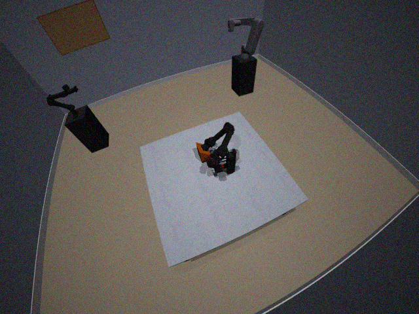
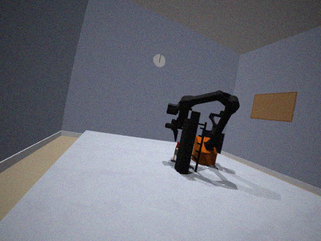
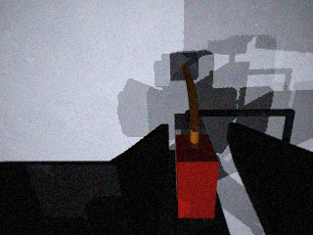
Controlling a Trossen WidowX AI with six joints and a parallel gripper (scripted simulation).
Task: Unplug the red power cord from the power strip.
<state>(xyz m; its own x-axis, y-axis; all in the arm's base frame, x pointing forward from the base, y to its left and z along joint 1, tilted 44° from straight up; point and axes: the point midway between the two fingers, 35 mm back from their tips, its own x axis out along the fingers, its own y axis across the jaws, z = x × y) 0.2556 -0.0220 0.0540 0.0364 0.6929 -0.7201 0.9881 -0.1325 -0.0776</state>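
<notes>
Right now my gripper tip is 60 mm to the right of the red plug and 10 mm above it.
</notes>
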